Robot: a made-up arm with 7 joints. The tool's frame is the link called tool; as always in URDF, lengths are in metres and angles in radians. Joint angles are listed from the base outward. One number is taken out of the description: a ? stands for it. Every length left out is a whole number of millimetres.
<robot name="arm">
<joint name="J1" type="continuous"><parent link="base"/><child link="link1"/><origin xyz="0 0.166 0"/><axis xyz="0 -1 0"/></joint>
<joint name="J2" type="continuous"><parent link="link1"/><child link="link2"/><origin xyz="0 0 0"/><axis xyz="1 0 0"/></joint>
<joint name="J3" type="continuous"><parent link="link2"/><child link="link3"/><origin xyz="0 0 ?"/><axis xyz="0 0 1"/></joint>
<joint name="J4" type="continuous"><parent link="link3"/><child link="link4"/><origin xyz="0 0 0"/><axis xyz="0 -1 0"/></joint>
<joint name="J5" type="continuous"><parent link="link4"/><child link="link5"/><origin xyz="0 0 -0.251"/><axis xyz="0 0 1"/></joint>
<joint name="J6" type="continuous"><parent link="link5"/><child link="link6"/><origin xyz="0 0 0"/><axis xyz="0 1 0"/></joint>
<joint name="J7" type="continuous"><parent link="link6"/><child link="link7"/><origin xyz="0 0 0"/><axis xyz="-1 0 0"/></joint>
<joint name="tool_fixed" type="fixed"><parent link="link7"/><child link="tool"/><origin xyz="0 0 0"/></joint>
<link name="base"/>
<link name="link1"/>
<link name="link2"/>
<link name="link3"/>
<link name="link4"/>
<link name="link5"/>
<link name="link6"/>
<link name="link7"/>
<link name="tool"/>
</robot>
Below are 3 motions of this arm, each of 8 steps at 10 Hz.
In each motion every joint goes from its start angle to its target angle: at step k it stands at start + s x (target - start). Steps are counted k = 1, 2, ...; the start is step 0. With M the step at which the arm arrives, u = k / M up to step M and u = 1 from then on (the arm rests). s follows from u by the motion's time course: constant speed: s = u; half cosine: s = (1 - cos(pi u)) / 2; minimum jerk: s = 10 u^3 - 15 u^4 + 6 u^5.
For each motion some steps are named. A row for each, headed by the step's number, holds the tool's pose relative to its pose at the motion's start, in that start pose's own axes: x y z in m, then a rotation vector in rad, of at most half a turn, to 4 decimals.
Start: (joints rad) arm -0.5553 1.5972 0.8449 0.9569 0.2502 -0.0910 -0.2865
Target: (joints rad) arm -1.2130 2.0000 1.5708 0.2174 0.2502 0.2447 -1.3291
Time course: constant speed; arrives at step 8
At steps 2, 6, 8:
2: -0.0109 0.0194 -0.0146 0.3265 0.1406 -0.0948
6: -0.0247 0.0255 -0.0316 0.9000 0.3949 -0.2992
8: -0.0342 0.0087 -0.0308 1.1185 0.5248 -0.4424

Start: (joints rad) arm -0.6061 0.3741 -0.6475 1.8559 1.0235 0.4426 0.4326
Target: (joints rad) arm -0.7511 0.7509 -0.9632 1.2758 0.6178 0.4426 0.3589
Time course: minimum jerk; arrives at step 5
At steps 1, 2, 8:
1: -0.0103 0.0083 0.0025 0.0462 0.0496 0.0083
2: -0.0586 0.0413 0.0230 0.2447 0.2844 0.0379
8: -0.1738 0.0841 0.1443 0.6756 0.9941 0.0664

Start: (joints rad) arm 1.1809 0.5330 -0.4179 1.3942 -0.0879 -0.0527 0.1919
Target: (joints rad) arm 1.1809 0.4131 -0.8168 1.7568 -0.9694 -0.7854 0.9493
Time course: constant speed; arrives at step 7
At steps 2, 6, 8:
2: 0.0334 -0.0305 -0.0063 -0.3388 -0.2705 -0.3142
6: 0.1021 -0.0878 0.0026 -0.9505 -0.6851 -1.0912
8: 0.1191 -0.1005 0.0093 -1.0679 -0.7500 -1.3228

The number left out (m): -0.158
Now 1 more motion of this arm.
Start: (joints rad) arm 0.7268 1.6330 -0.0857 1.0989 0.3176 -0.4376 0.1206
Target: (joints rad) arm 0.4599 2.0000 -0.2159 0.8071 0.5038 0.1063 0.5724
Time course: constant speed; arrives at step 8
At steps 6, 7, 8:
6: -0.0311 0.0413 0.0234 -0.3911 0.6869 -0.0583
7: -0.0325 0.0511 0.0257 -0.4312 0.7986 -0.0561
8: -0.0327 0.0615 0.0274 -0.4627 0.9082 -0.0500

